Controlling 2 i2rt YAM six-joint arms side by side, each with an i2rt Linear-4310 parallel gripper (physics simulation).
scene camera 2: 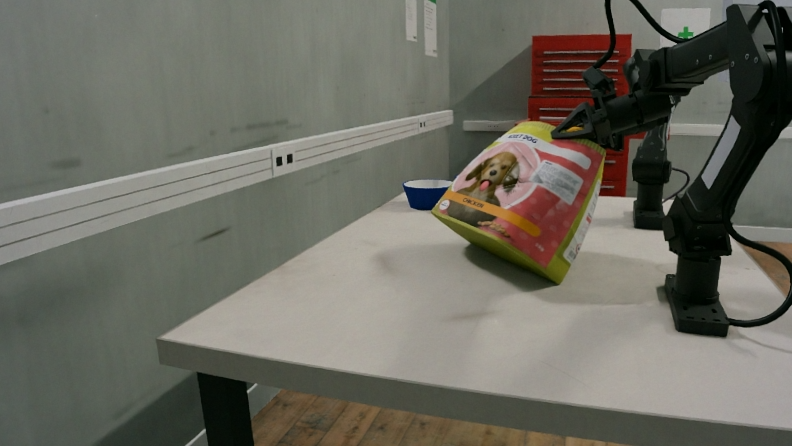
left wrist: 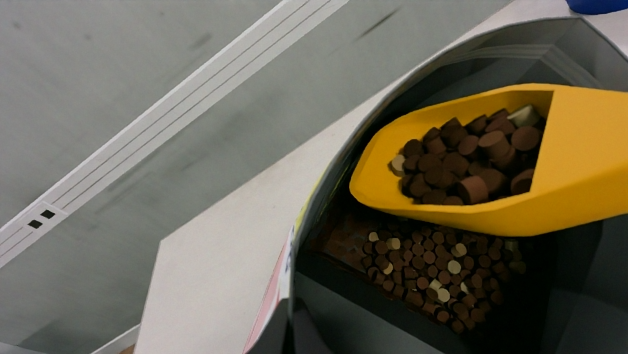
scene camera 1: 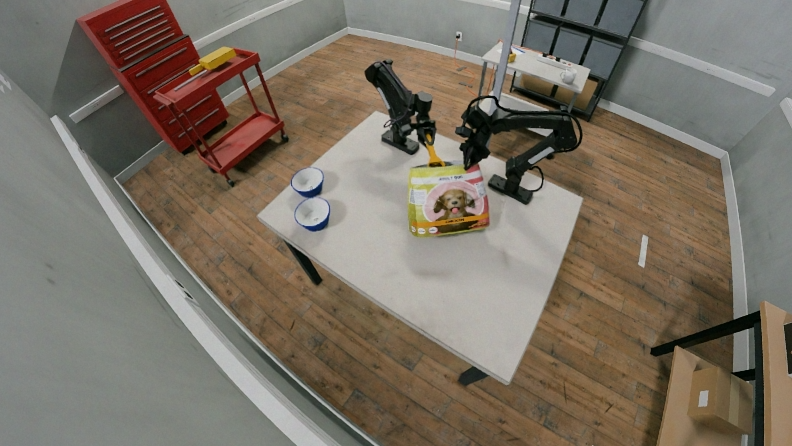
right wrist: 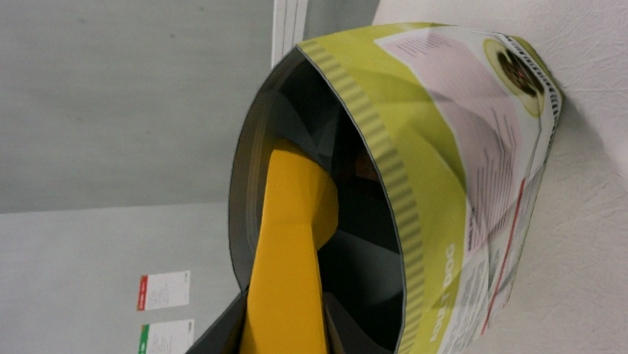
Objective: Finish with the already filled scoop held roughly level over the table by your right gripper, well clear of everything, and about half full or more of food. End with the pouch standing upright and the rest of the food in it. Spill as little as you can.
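Note:
The pouch (scene camera 1: pixel 450 202) (scene camera 2: pixel 515 191) (right wrist: pixel 430 125) is tilted over the table, its open mouth toward the arms. My left gripper (scene camera 1: pixel 471 164) (scene camera 2: pixel 555 132) (left wrist: pixel 291 310) is shut on the pouch's rim. My right gripper (scene camera 1: pixel 427 134) (right wrist: pixel 286 307) is shut on the handle of the yellow scoop (scene camera 1: pixel 433 157) (left wrist: pixel 575 150) (right wrist: pixel 290 240). In the left wrist view the scoop's bowl is inside the pouch's mouth, holding a heap of brown food (left wrist: pixel 460 160) that looks more than half full. More food (left wrist: pixel 435 275) lies deep in the pouch below it. No spilled food shows.
Two blue-rimmed white bowls (scene camera 1: pixel 307 182) (scene camera 1: pixel 312 213) stand at the left end of the table (scene camera 1: pixel 376 265) (scene camera 2: pixel 332 326) in scene camera 1. A blue bowl (scene camera 2: pixel 423 195) shows behind the pouch in scene camera 2. The arms' bases stand along the table's back edge in scene camera 1.

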